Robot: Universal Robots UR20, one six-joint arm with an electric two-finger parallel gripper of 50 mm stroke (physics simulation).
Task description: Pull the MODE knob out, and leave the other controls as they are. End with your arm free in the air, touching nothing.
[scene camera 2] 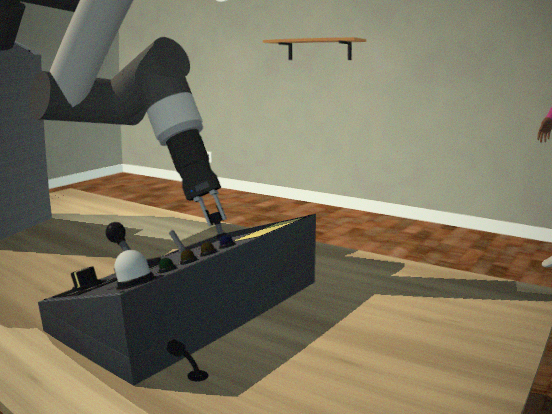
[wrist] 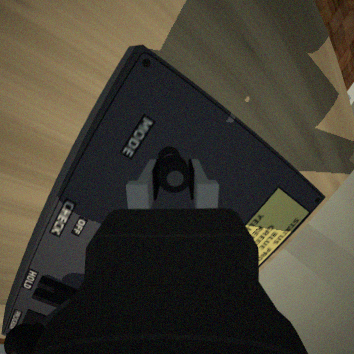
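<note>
The MODE knob is a round black knob near the upper end of the dark sloped control box. The MODE label is beside it in the wrist view. My gripper is shut on the knob, one finger on each side. In the scene view a short grey stem shows between the knob and the panel, behind the blue lamp. The knob's base is partly hidden.
The box also bears a black ball lever, a white dome, a grey toggle, a green lamp, two amber lamps and a black selector. A bent black lever is at its front. A yellow status label lies on the panel.
</note>
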